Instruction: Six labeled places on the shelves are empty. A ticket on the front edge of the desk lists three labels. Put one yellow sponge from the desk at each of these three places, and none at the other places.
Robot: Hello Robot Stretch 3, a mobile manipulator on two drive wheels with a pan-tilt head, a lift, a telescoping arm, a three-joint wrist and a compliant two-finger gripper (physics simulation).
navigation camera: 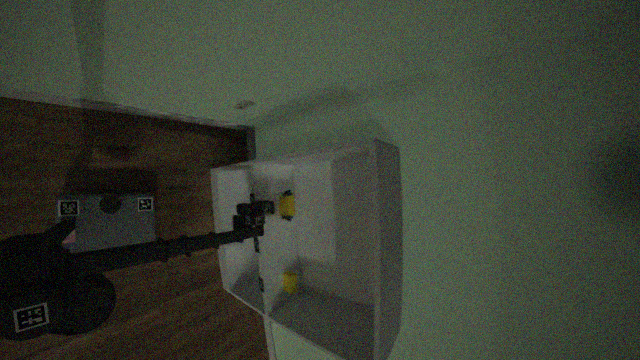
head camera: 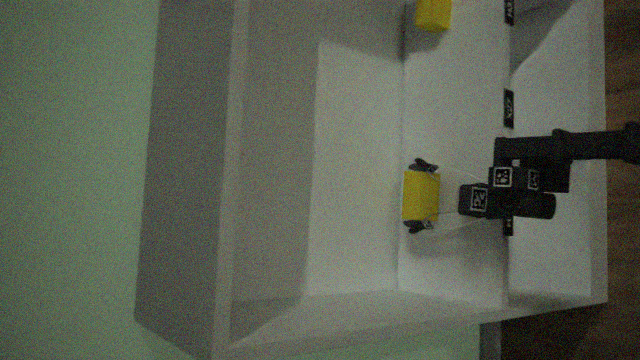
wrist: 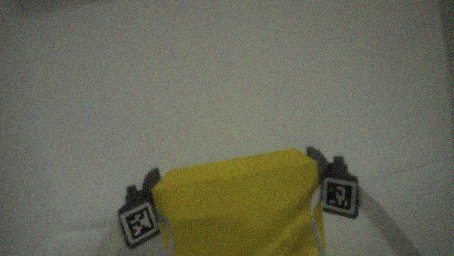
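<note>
My gripper is shut on a yellow sponge, one finger on each side. The sponge is inside the shelf unit, over the back part of a shelf board; whether it touches the board I cannot tell. Another yellow sponge stands on the same board, apart from mine. Black labels line the board's front edge, too blurred to read surely. A third label is partly hidden behind my wrist. The desk and ticket do not show.
The shelf unit's side wall stands near the gripper's side in the head view. A lower compartment lies beneath the board. My arm reaches into the unit from my base, which stands on the wooden floor.
</note>
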